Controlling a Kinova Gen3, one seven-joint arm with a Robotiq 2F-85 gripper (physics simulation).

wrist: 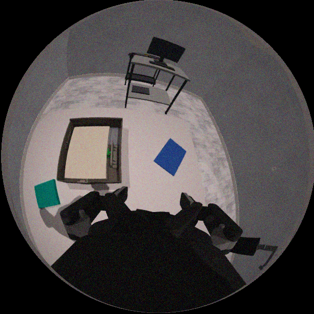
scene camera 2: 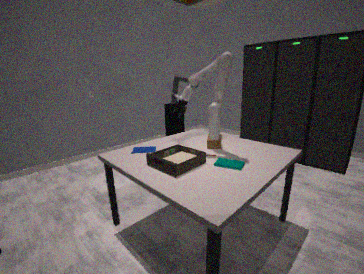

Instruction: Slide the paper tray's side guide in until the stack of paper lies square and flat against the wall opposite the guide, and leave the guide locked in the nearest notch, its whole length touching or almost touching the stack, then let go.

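Frame: origin at the arm's base, x back, y left, z down, level; centimetres.
Seen in the pictures: gripper, fingertip midpoint: (scene camera 2: 176,115); arm's base, link origin: (scene camera 2: 214,137).
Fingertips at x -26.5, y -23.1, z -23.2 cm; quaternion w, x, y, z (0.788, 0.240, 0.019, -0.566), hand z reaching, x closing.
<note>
Offsets run from my fingertips to a thing's top centre.
The dark paper tray {dx -23.9, dy +17.6, dz +23.1 cm} (scene camera 2: 165,166) (wrist: 63,156) lies on the table, ahead and left of my gripper in the wrist view. The cream paper stack {dx -23.8, dy +20.2, dz +28.3 cm} (scene camera 2: 181,158) (wrist: 87,152) lies flat in it, near the left wall in that view. The side guide (wrist: 114,156), a short grey upright piece with a green part (wrist: 108,153), stands on the stack's right side, near the right wall. Bare tray floor shows past its ends. Whether the guide touches the stack is hard to tell. My gripper (wrist: 153,195) is open and empty, above the table and apart from the tray.
A blue flat item {dx -15.2, dy -27.2, dz +31.8 cm} (scene camera 2: 144,150) (wrist: 170,157) lies right of the tray in the wrist view. A teal flat item {dx -4.2, dy +51.6, dz +30.8 cm} (scene camera 2: 229,163) (wrist: 47,193) lies near the tray's other side. A black pedestal (scene camera 2: 174,119) stands behind the table. A desk with a monitor (wrist: 165,50) stands beyond.
</note>
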